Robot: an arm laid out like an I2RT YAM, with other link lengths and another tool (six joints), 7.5 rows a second.
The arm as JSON. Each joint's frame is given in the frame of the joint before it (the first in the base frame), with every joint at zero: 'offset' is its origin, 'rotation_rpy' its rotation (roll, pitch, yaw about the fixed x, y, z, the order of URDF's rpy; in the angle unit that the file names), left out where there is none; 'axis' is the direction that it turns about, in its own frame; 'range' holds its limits. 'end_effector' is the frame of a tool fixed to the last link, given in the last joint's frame.
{
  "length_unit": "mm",
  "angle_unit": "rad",
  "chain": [
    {
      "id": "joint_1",
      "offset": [
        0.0,
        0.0,
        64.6
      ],
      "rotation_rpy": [
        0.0,
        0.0,
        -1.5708
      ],
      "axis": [
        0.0,
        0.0,
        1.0
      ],
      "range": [
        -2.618,
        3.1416
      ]
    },
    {
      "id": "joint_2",
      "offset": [
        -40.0,
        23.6,
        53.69
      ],
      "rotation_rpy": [
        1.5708,
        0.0,
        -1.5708
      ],
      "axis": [
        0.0,
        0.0,
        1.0
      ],
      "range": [
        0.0,
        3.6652
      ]
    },
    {
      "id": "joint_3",
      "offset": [
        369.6,
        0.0,
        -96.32
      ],
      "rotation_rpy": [
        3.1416,
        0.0,
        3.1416
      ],
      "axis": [
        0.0,
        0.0,
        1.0
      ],
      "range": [
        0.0,
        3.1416
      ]
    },
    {
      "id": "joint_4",
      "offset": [
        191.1,
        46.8,
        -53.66
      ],
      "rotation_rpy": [
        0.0,
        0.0,
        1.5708
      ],
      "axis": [
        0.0,
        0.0,
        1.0
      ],
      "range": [
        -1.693,
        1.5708
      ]
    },
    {
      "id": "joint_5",
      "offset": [
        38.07,
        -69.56,
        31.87
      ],
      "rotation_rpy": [
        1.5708,
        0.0,
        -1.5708
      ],
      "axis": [
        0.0,
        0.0,
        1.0
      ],
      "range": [
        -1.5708,
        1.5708
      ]
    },
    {
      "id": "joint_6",
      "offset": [
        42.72,
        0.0,
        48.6
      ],
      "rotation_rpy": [
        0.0,
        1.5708,
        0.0
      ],
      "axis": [
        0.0,
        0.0,
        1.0
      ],
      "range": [
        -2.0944,
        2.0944
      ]
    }
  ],
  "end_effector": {
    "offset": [
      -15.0,
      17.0,
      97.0
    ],
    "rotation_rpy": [
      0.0,
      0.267,
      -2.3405
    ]
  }
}
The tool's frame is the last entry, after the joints.
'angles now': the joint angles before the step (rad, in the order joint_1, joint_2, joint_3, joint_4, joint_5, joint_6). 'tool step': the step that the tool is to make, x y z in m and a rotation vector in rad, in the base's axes. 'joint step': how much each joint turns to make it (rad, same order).
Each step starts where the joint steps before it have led.
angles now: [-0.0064 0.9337 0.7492 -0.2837 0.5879 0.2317]
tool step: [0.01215 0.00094 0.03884 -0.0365 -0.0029 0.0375]
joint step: [-0.0007 0.0347 0.1671 -0.0970 -0.0186 -0.0591]
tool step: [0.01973 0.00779 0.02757 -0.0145 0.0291 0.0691]
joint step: [0.0286 0.0619 0.1524 -0.1011 -0.0306 -0.0354]
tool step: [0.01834 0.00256 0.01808 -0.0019 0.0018 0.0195]
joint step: [0.0044 0.0585 0.0976 -0.0361 -0.0128 -0.0094]
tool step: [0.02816 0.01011 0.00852 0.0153 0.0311 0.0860]
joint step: [-0.0007 0.0752 0.0854 -0.0288 -0.0851 -0.0262]
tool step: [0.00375 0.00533 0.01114 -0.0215 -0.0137 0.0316]
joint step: [0.0286 0.0034 0.0379 -0.0116 0.0068 -0.0234]
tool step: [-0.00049 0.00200 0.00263 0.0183 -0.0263 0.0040]
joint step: [0.0045 -0.0085 -0.0022 0.0135 -0.0065 0.0172]
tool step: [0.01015 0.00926 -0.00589 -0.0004 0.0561 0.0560]
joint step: [0.0210 0.0326 0.0239 -0.0419 -0.0332 -0.0130]
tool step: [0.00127 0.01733 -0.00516 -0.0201 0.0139 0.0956]
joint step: [0.0684 -0.0156 -0.0285 0.0090 -0.0160 -0.0312]
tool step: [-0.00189 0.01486 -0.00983 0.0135 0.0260 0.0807]
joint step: [0.0446 -0.0136 -0.0298 -0.0068 -0.0402 -0.0012]
